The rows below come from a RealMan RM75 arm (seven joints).
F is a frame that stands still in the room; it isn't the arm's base.
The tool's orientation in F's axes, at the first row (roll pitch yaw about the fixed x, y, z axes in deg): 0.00, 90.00, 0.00
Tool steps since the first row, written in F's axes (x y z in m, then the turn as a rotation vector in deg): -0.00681, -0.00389, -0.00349, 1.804, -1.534, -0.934; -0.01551, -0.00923, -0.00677, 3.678, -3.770, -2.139; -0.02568, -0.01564, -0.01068, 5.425, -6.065, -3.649; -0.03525, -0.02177, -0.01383, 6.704, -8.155, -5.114
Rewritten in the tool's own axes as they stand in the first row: 0.00349, -0.00389, -0.00681, 0.934, -1.534, 1.804; 0.00677, -0.00923, -0.01551, 2.139, -3.770, 3.678; 0.01068, -0.01564, -0.02568, 3.649, -6.065, 5.425; 0.01383, -0.02177, -0.03525, 5.114, -8.155, 6.704
